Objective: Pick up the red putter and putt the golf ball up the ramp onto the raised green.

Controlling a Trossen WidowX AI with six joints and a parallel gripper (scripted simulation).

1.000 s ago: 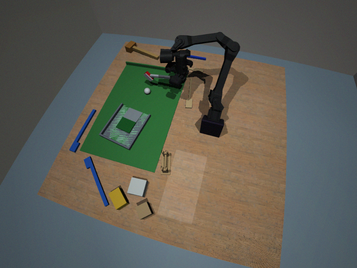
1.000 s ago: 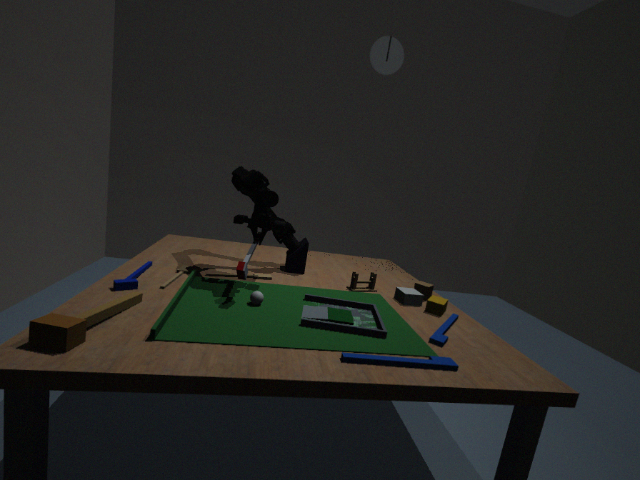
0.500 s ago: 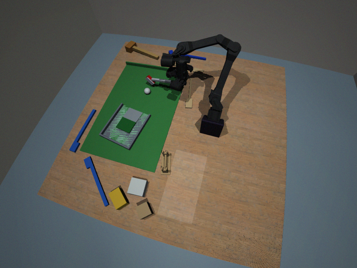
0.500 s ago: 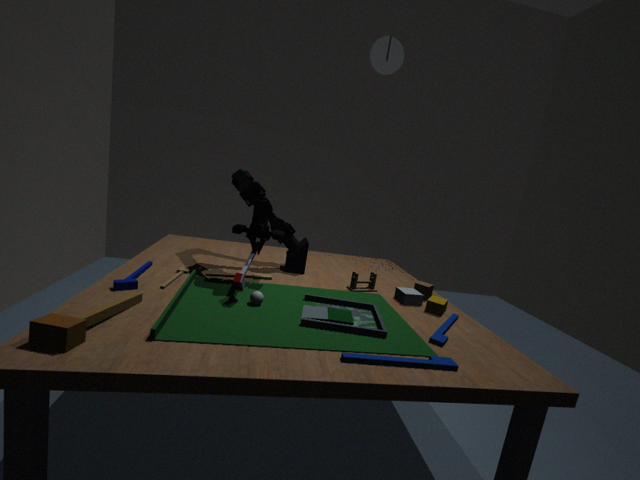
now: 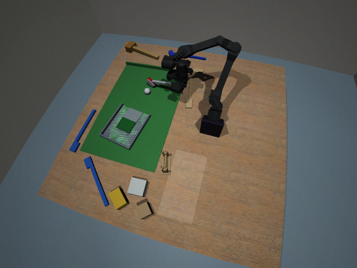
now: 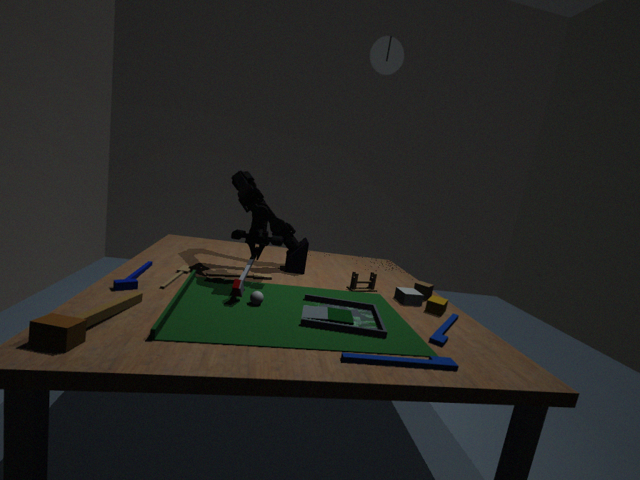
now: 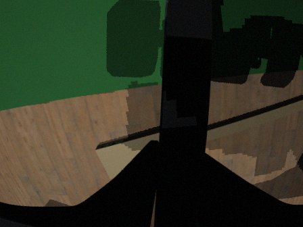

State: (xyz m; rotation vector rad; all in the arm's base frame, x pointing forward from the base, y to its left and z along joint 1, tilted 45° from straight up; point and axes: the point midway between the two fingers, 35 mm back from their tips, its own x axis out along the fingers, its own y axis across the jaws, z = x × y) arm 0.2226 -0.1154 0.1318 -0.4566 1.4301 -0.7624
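The red putter lies 120 mm ahead of my gripper tip and 20 mm to the right of it. Also, from my gripper tip: wooden stand: 450 mm to the left, 50 mm below, 30 mm behind; white golf ball: 230 mm ahead, 60 mm below, 20 mm to the left.
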